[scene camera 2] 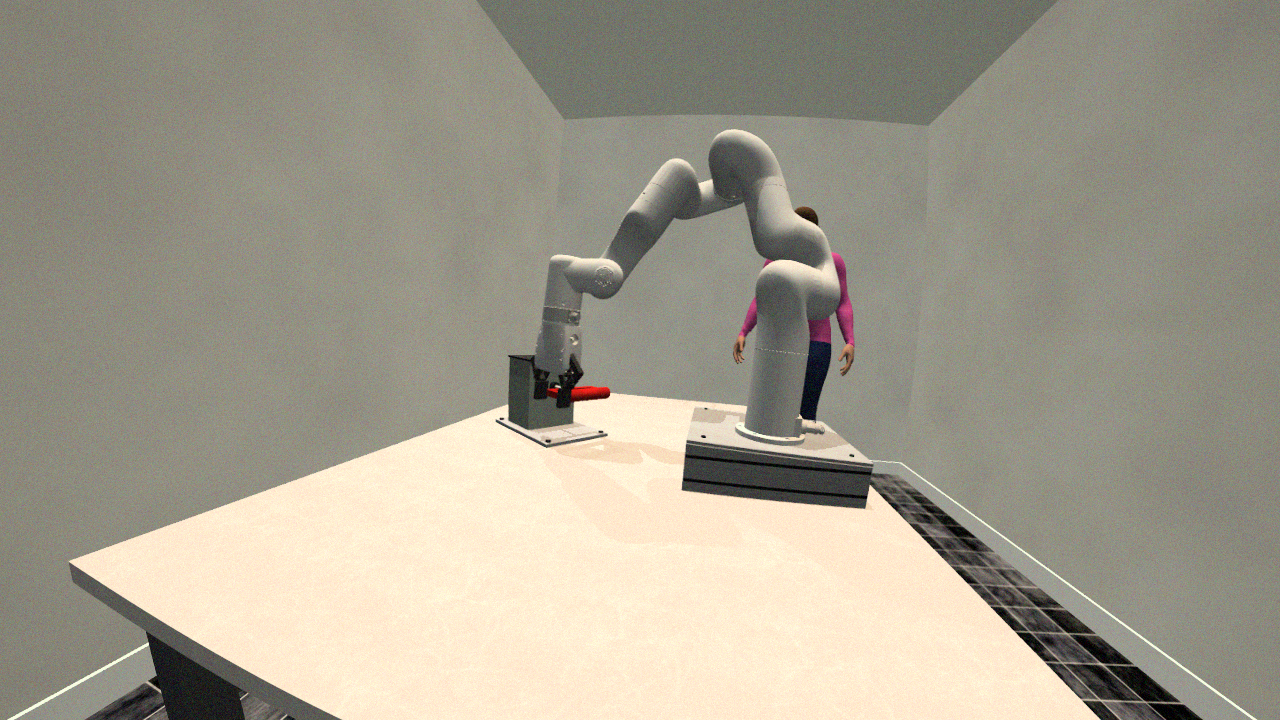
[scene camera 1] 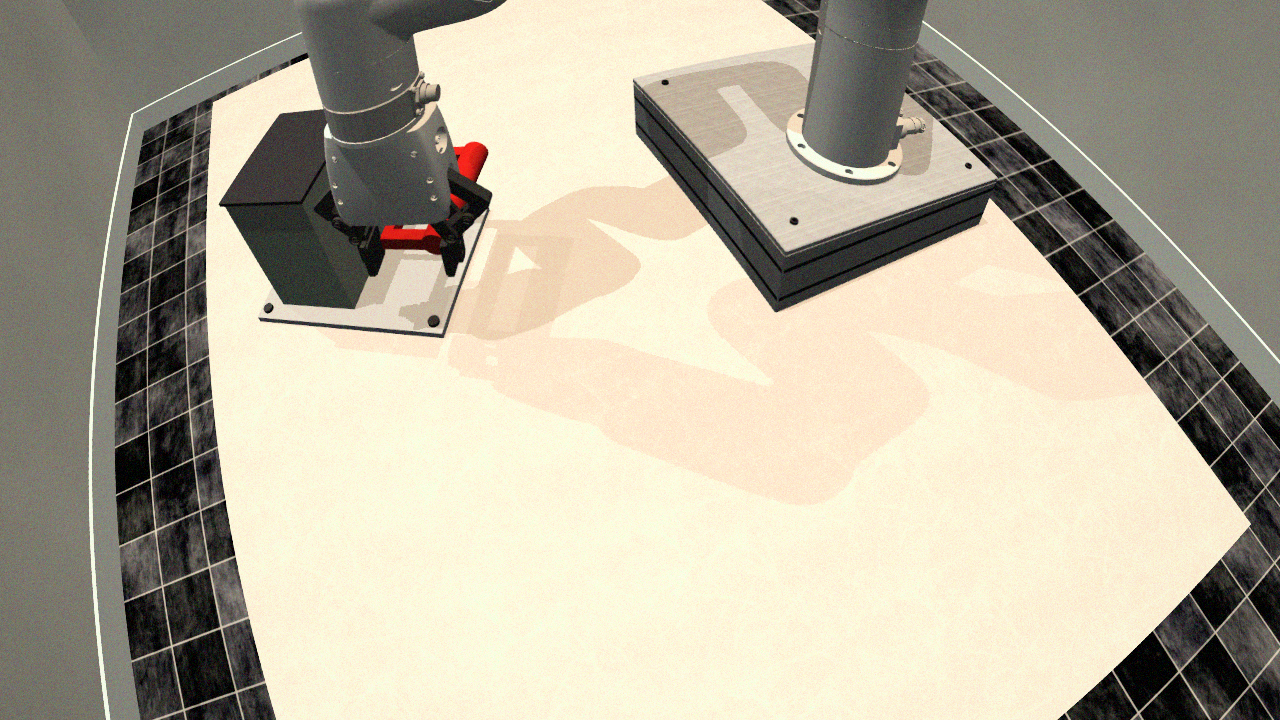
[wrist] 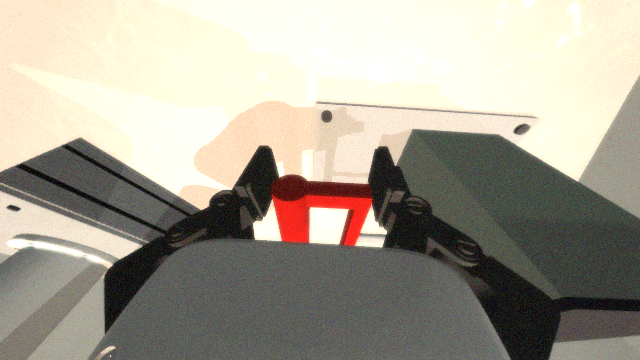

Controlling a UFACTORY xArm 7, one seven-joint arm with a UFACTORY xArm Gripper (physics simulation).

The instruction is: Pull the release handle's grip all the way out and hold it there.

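The release handle is a red frame with a thick round grip [scene camera 1: 473, 159] [scene camera 2: 592, 393] [wrist: 292, 217]. It stands out level from the dark grey-green box [scene camera 1: 308, 259] [scene camera 2: 522, 394] [wrist: 525, 200], with a gap between its inner bar and the box. My gripper [scene camera 1: 412, 250] [scene camera 2: 552, 394] [wrist: 322, 162] points down and is shut on the handle across its width. In the wrist view the left finger is against the round grip and the right finger is against the inner bar, beside the box. The gripper body hides part of the handle.
The box stands on a pale base plate [scene camera 1: 384, 317] [scene camera 2: 572, 435] [wrist: 450, 119] with dark bolts. The robot's pedestal [scene camera 1: 769, 205] [scene camera 2: 774, 474] [wrist: 95, 185] stands on the table [scene camera 1: 626, 555] [scene camera 2: 465, 573], right of the box in the scene views. A person [scene camera 2: 844, 295] stands behind the arm.
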